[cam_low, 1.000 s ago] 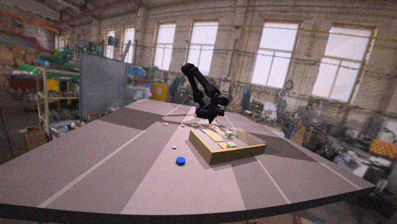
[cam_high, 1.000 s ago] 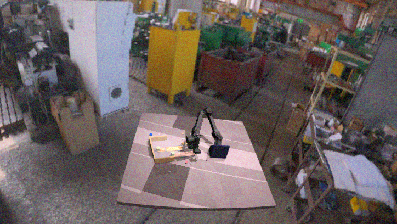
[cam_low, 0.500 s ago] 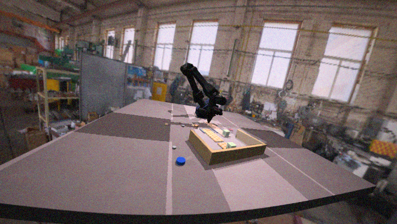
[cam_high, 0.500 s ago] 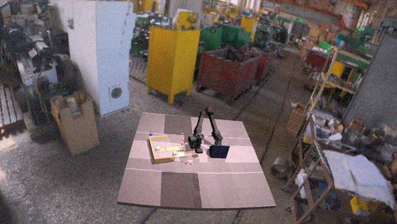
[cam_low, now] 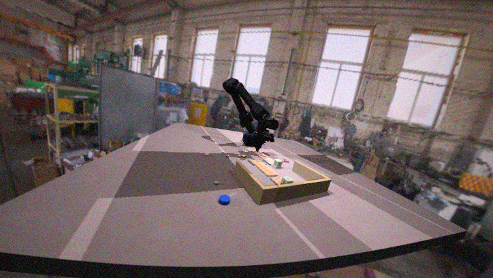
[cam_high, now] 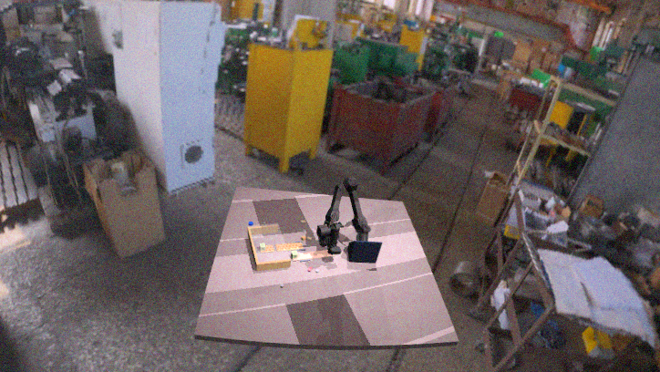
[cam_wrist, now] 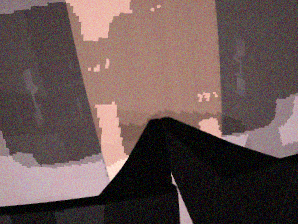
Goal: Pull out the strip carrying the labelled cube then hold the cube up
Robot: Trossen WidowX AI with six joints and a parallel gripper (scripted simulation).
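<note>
The pale strip lies 9 cm ahead of my gripper tip and 4 cm to the left of it. Also, from my gripper tip: blue disc (51 cm ahead, 16 cm to the right).
</note>
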